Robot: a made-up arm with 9 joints. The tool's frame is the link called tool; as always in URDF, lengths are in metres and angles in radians.
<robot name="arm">
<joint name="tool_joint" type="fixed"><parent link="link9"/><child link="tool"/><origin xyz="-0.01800 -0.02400 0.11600" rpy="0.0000 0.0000 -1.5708"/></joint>
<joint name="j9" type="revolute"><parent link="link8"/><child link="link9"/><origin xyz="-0.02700 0.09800 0.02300" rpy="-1.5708 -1.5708 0.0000"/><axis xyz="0 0 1"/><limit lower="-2.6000" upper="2.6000"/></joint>
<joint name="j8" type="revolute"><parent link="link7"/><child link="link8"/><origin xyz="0.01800 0.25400 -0.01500" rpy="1.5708 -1.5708 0.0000"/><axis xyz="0 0 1"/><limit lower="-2.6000" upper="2.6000"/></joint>
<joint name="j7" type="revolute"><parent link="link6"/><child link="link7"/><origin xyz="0.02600 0.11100 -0.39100" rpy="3.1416 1.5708 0.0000"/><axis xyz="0 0 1"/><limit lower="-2.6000" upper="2.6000"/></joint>
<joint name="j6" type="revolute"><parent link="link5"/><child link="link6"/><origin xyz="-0.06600 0.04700 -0.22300" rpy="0.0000 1.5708 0.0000"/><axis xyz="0 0 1"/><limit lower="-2.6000" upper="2.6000"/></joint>
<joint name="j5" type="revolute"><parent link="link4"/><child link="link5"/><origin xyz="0.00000 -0.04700 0.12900" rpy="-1.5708 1.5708 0.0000"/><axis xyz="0 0 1"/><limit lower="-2.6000" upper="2.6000"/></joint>
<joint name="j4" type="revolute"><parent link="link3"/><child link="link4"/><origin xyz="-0.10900 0.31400 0.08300" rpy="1.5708 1.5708 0.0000"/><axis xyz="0 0 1"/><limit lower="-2.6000" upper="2.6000"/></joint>
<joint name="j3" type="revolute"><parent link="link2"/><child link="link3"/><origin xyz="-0.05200 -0.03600 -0.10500" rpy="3.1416 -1.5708 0.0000"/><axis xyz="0 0 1"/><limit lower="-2.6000" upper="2.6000"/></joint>
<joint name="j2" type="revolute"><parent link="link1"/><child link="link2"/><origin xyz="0.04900 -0.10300 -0.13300" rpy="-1.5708 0.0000 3.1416"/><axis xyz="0 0 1"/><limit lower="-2.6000" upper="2.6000"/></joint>
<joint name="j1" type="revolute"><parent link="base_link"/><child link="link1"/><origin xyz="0.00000 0.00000 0.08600" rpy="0.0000 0.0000 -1.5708"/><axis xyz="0 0 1"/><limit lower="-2.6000" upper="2.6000"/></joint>
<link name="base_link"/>
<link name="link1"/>
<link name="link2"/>
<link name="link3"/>
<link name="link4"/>
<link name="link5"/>
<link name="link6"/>
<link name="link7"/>
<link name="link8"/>
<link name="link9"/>
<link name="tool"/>
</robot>
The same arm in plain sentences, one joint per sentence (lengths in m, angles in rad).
The arm has nine revolute joints in a row. What follows holds with every joint at zero, and every direction is one of the base frame's.
Joint 1 is mounted 0.0860 m along +z from the base frame's origin and turns about +z, from -2.6000 to 2.6000 rad.
Joint 2 is mounted 0.1030 m along -x and 0.0490 m along -y and 0.1330 m along -z from joint 1 and turns about -x, from -2.6000 to 2.6000 rad.
Joint 3 is mounted 0.1050 m along +x and 0.0520 m along -y and 0.0360 m along +z from joint 2 and turns about +y, from -2.6000 to 2.6000 rad.
Joint 4 is mounted 0.1090 m along +x and 0.0830 m along +y and 0.3140 m along +z from joint 3 and turns about -z, from -2.6000 to 2.6000 rad.
Joint 5 is mounted 0.0470 m along +x and 0.1290 m along -z from joint 4 and turns about -x, from -2.6000 to 2.6000 rad.
Joint 6 is mounted 0.2230 m along +x and 0.0470 m along +y and 0.0660 m along -z from joint 5 and turns about +z, from -2.6000 to 2.6000 rad.
Joint 7 is mounted 0.0260 m along +x and 0.1110 m along +y and 0.3910 m along -z from joint 6 and turns about -x, from -2.6000 to 2.6000 rad.
Joint 8 is mounted 0.0150 m along +x and 0.2540 m along -y and 0.0180 m along -z from joint 7 and turns about +y, from -2.6000 to 2.6000 rad.
Joint 9 is mounted 0.0270 m along +x and 0.0230 m along +y and 0.0980 m along +z from joint 8 and turns about +z, from -2.6000 to 2.6000 rad.
The tool frame, which is the frame that the pose is given for, is mounted 0.0240 m along +x and 0.0180 m along -y and 0.1160 m along +z from joint 9; its axes are the base frame's turned by roll 0.0000, pitch 0.0000 and yaw 0.0000 rad (as in URDF: about the fixed x, then y, then z).

